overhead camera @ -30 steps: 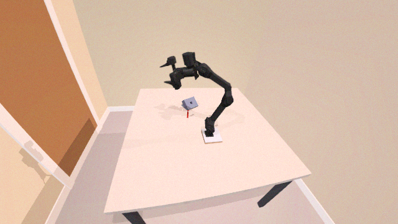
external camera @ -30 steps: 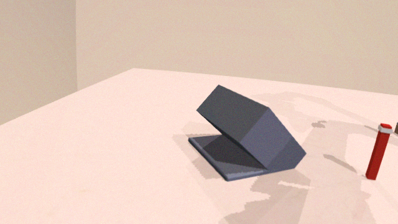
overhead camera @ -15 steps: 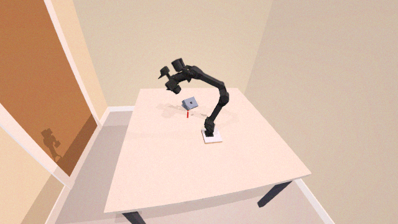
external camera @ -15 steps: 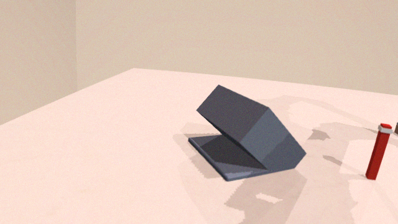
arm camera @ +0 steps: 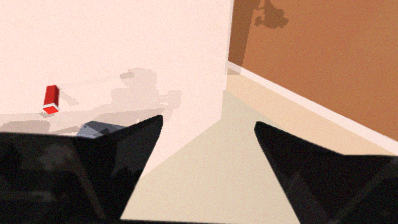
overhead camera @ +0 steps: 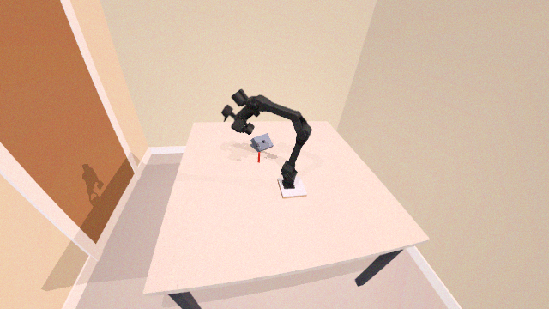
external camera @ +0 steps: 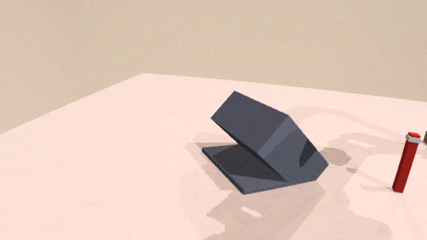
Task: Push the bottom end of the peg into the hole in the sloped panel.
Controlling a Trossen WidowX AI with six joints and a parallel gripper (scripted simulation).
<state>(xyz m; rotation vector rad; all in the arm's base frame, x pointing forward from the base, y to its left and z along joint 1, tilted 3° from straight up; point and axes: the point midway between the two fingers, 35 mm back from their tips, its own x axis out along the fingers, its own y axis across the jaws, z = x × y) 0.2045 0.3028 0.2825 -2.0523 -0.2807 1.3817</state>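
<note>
The red peg lies 4 cm ahead of my gripper tip, 17 cm to the right of it and 24 cm below it. Also, from my gripper tip: thin grey base plate 23 cm ahead, 21 cm to the right, 29 cm below; sloped grey-blue panel 22 cm ahead, 22 cm to the right, 26 cm below.
</note>
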